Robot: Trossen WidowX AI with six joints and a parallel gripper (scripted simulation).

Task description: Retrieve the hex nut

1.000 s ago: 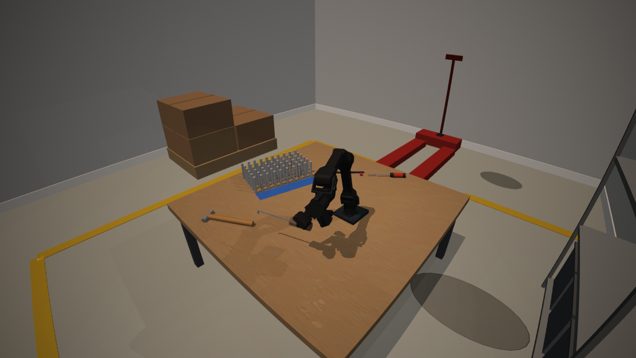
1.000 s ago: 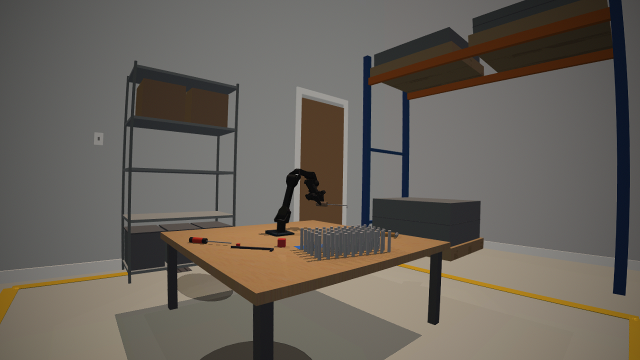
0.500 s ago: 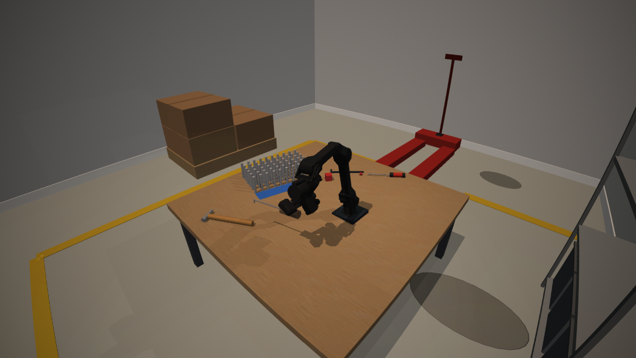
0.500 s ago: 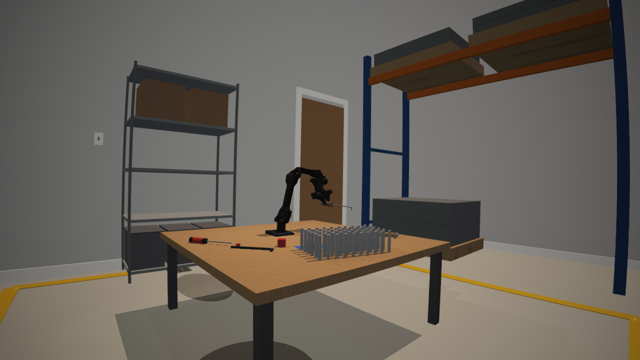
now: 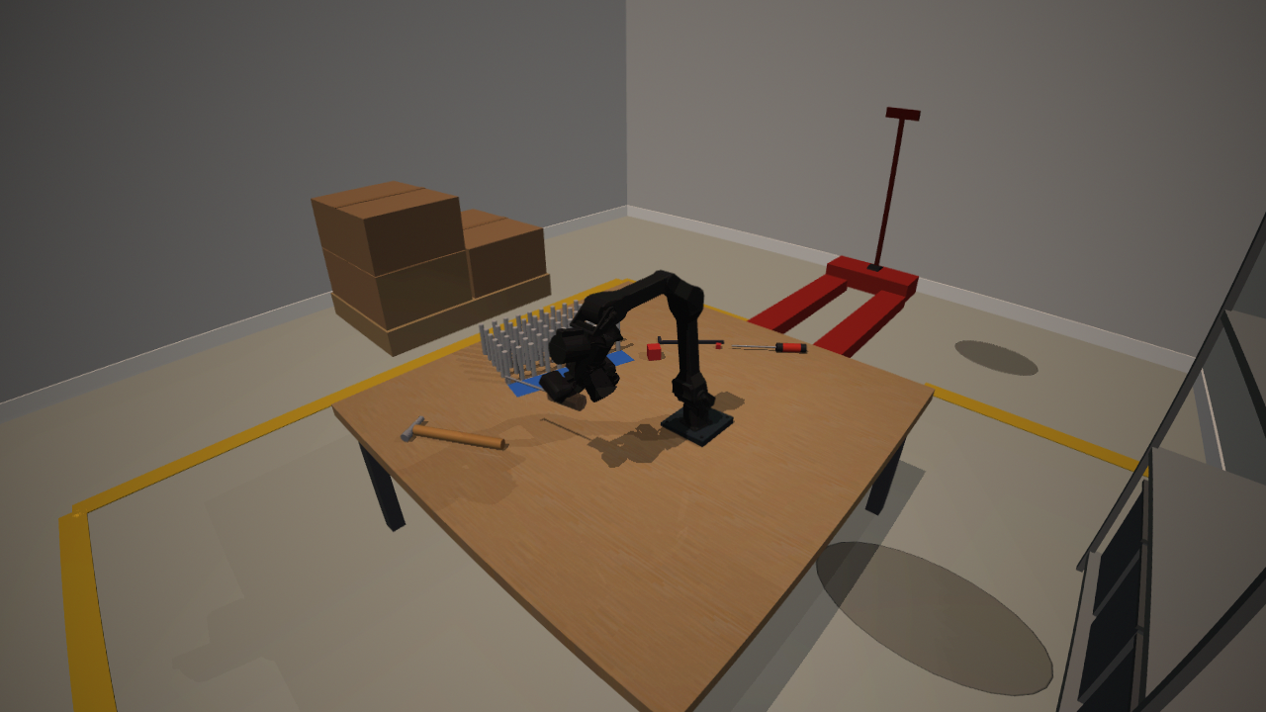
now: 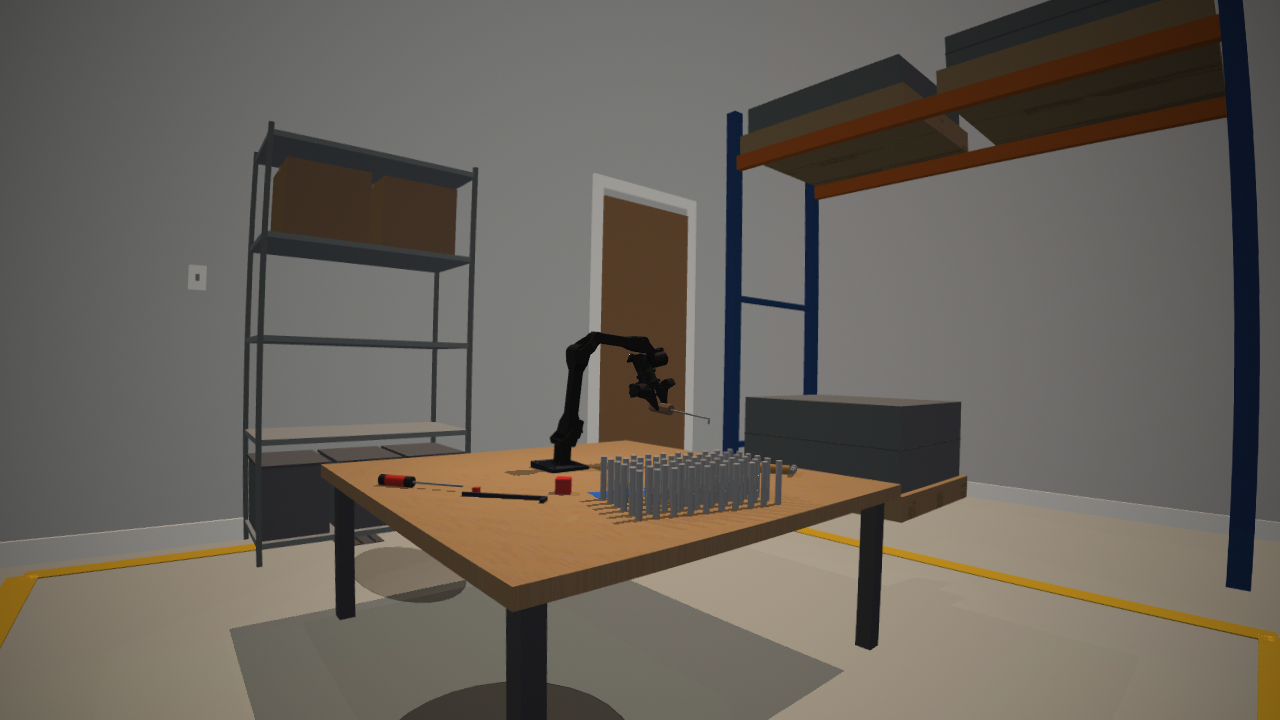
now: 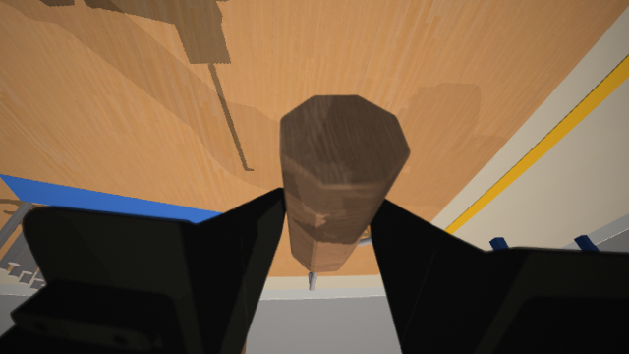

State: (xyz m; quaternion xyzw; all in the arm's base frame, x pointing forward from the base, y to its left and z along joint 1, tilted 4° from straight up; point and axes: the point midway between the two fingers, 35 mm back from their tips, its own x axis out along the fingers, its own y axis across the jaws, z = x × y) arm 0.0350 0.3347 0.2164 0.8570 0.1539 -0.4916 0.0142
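Now: the blue taped strip 380 mm ahead of my gripper tip, 230 mm to the right of it and 190 mm below it. Round my gripper tip: red cube: 490 mm to the right, 300 mm ahead, 170 mm below; hook tool: 100 mm ahead, 30 mm to the left, 10 mm below; hex nut: 540 mm ahead, 280 mm to the right, 190 mm below.
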